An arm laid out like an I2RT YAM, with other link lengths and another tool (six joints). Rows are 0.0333 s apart.
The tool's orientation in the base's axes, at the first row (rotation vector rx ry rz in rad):
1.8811 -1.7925 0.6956
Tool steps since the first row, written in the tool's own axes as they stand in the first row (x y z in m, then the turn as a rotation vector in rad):
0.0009 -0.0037 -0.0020 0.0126 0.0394 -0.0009
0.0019 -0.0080 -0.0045 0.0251 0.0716 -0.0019
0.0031 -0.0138 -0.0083 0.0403 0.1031 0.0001
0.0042 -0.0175 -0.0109 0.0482 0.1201 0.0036
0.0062 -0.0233 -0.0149 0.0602 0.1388 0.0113
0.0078 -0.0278 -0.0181 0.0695 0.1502 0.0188
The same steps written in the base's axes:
0.0036 0.0008 0.0022 -0.0390 -0.0114 0.0078
0.0078 0.0018 0.0049 -0.0708 -0.0222 0.0158
0.0134 0.0036 0.0087 -0.1017 -0.0370 0.0232
0.0170 0.0046 0.0115 -0.1183 -0.0462 0.0251
0.0227 0.0059 0.0160 -0.1362 -0.0614 0.0264
0.0270 0.0070 0.0195 -0.1469 -0.0740 0.0262

